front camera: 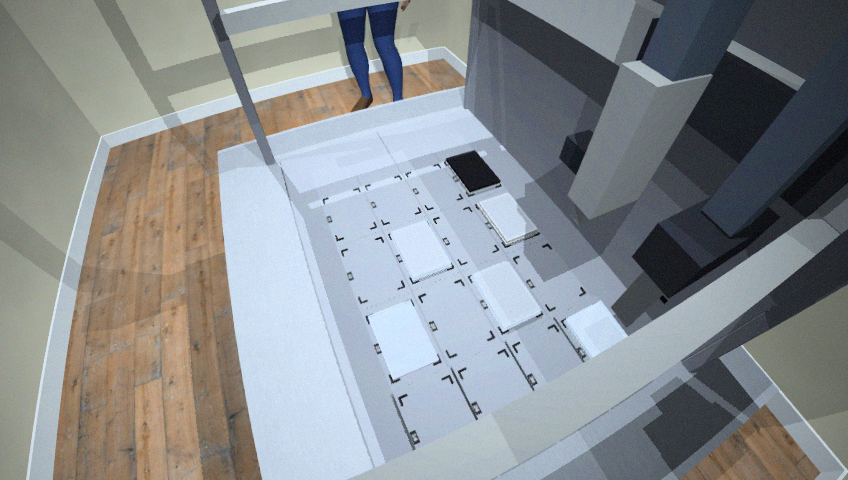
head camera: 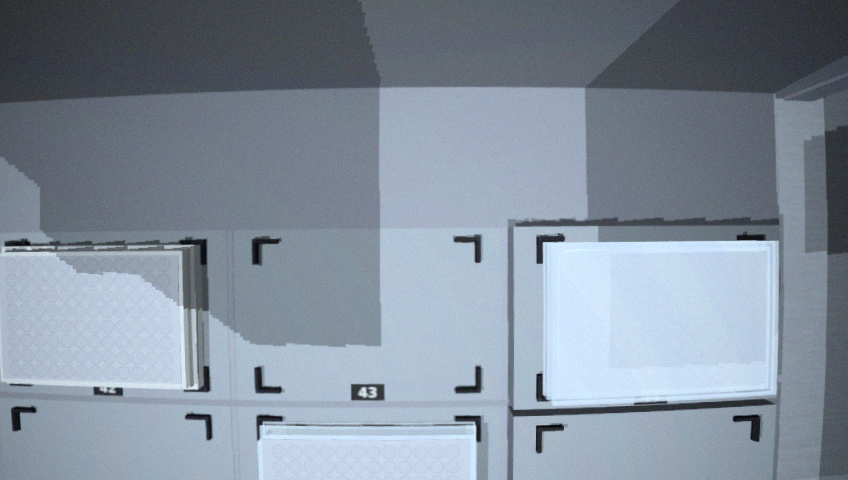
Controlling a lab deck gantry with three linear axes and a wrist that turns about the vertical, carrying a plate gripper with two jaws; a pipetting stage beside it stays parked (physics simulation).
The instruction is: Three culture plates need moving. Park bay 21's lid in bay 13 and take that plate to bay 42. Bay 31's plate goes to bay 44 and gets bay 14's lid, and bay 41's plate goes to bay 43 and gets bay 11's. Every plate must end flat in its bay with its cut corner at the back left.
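Frame: origin at the robot's base, x left, y ahead, z down, level; centimetres.
Seen in the pictures: gripper, fingertip midpoint: (front camera: 640,304); robot's base, origin of the base link: (front camera: 324,200).
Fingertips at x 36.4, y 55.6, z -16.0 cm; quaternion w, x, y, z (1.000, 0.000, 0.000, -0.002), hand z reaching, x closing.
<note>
Pixels of each thing's top centre, then the offset from my fingertips to it. "*": a spot on its surface instead.
- off-white plate, middle of its top: (head camera: 86,319) (front camera: 507,215) dz +14.5, dx +0.0, dy -32.8 cm
- black-topped plate, middle of its top: (front camera: 472,169) dz +14.3, dx +0.1, dy -49.2 cm
- clear lid, middle of its top: (front camera: 401,337) dz +15.2, dx -32.1, dy -16.4 cm
- Bay 43, surface spot: (head camera: 365,315) * dz +16.0, dx +0.0, dy -16.4 cm
The gripper (front camera: 639,302) shows at the right of the front view, beside bay 44's plate in the picture. One jaw shows in part; the front beam hides the jaw tips, so neither the jaw gap nor contact can be told. It does not show in the head view. Bay 44 bears a clear plate (front camera: 595,327) (head camera: 684,309) with a smooth, lid-like top and nested edges. Bay 42 bears an off-white plate (front camera: 508,218) (head camera: 89,318) with bare wells. Bay 41 bears a black-topped plate (front camera: 473,171). A clear lid (front camera: 403,339) lies in bay 13. Bay 43 (head camera: 365,315) holds no plate.
A clear plate (front camera: 505,295) (head camera: 368,460) stands in bay 33 and another clear plate (front camera: 421,249) in bay 22. The light parked pipetting stage (front camera: 636,142) hangs behind the gripper. The pale front beam (front camera: 571,410) crosses the lower right. A person (front camera: 371,50) stands beyond the deck.
</note>
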